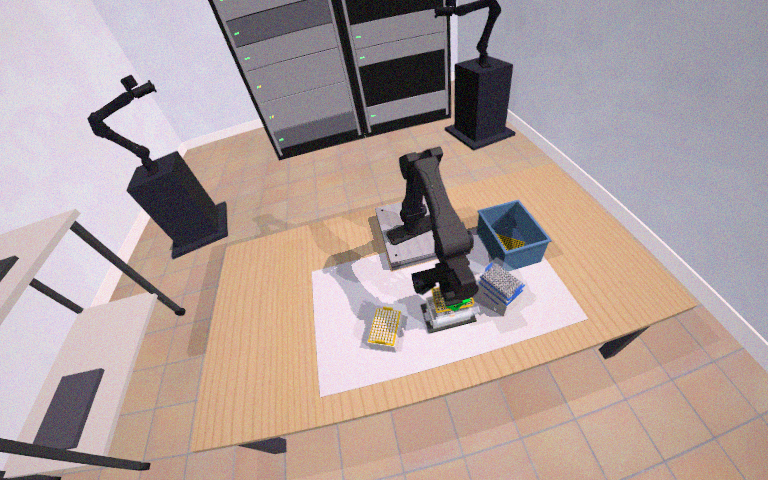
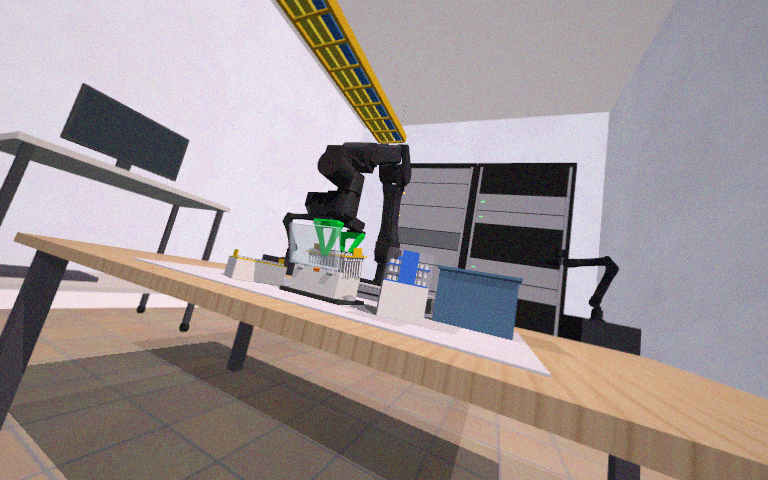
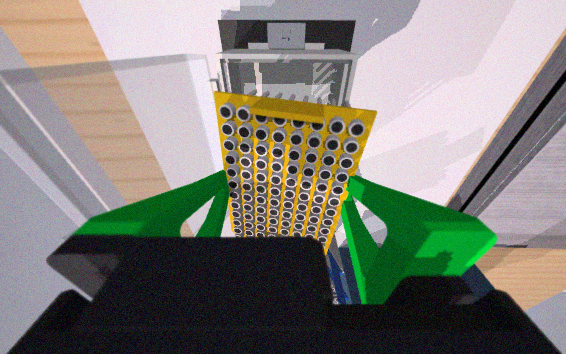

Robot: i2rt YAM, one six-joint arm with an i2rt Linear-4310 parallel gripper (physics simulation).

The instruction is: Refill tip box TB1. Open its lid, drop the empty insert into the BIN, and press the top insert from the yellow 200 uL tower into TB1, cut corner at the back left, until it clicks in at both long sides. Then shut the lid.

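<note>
My gripper (image 1: 457,304) (image 2: 338,251) (image 3: 283,177) is shut on the long sides of a yellow insert (image 1: 437,298) (image 2: 357,253) (image 3: 286,155) full of tips. The insert is slightly askew over TB1 (image 1: 453,325) (image 2: 317,283) (image 3: 287,56), its plate above the box walls and its tips pointing down into or just over the opening. The clear lid (image 2: 301,243) (image 3: 150,90) stands open at the box's front side. The yellow tower (image 1: 385,326) (image 2: 254,271) stands left of TB1. A yellow insert (image 1: 511,242) lies tilted in the blue BIN (image 1: 525,257) (image 2: 475,302). The cut corner cannot be made out.
A blue-topped tip tower (image 1: 501,283) (image 2: 403,301) stands close to the right of TB1, in front of the BIN. The arm's base plate (image 1: 404,254) is behind TB1. A white mat (image 1: 345,373) lies under the boxes on the wooden table (image 1: 254,362).
</note>
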